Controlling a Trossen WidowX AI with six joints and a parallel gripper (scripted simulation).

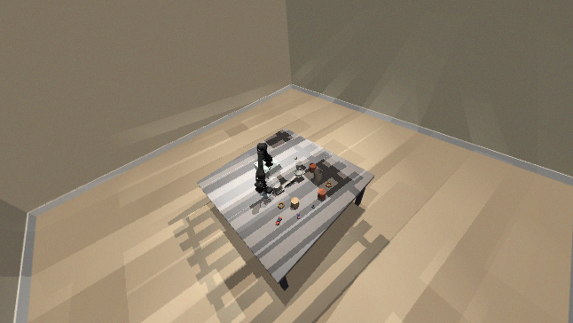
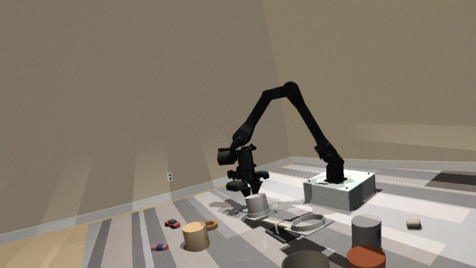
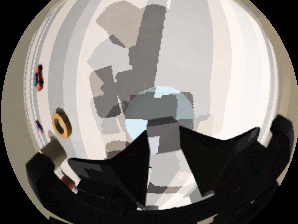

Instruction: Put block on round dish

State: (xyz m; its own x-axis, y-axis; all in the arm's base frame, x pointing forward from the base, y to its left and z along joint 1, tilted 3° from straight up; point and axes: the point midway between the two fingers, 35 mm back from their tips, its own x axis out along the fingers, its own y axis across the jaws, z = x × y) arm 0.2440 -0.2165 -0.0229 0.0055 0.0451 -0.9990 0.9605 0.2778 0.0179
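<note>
Right now my gripper tip is 10 mm below the small grey block. From my gripper tip the other things lie so: small balance: 60 mm ahead, 260 mm to the left, 10 mm below; then tan cylinder: 260 mm ahead, 150 mm to the left, 10 mm above; then pale blue round dish: 30 mm below.
</note>
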